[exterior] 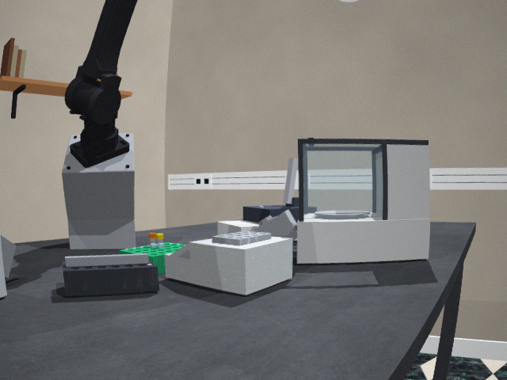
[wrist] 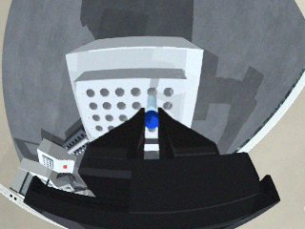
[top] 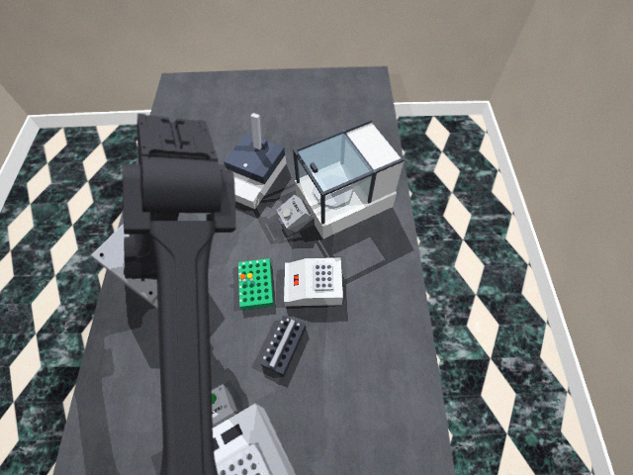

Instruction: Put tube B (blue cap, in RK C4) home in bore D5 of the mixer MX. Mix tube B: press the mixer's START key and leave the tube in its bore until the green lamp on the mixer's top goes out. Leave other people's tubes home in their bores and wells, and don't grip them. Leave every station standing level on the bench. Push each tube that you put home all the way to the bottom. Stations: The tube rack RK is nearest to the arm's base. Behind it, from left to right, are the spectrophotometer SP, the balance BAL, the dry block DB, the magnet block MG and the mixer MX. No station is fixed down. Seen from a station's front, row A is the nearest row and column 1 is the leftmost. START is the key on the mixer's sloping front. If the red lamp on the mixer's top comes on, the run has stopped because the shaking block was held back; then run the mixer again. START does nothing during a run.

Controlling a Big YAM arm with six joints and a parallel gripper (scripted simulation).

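My hand is 2 cm above the tube B. Also, from my hand: green rack RK: 48 cm to the left, 20 cm below, 4 cm ahead; dark magnet block: 31 cm to the left, 19 cm below, 10 cm ahead; green start key: 19 cm to the left, 15 cm below, 6 cm behind.
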